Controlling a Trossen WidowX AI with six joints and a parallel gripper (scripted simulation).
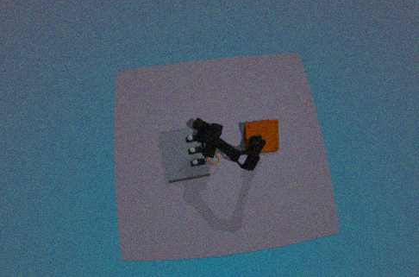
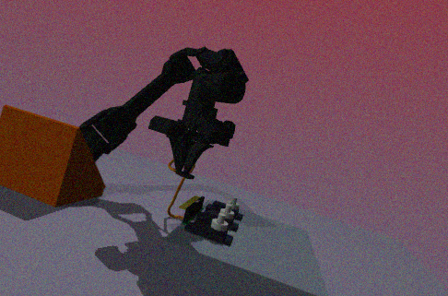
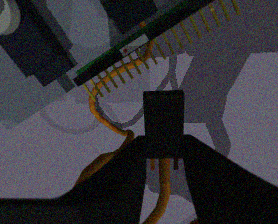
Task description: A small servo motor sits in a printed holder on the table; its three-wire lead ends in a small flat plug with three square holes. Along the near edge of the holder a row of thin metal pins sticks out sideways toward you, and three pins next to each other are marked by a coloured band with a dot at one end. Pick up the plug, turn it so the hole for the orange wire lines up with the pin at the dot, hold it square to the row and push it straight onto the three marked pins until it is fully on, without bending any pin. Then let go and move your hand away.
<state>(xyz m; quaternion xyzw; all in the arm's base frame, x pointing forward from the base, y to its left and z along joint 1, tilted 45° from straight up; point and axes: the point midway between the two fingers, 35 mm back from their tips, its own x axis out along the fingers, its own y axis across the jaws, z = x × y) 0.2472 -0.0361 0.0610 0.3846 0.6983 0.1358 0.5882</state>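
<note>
Right now the servo is 100 mm ahead of my gripper tip, 70 mm below it and 10 mm to the right of it. From my gripper tip the other things lie so: grey printed holder 210 mm ahead, 90 mm below.
</note>
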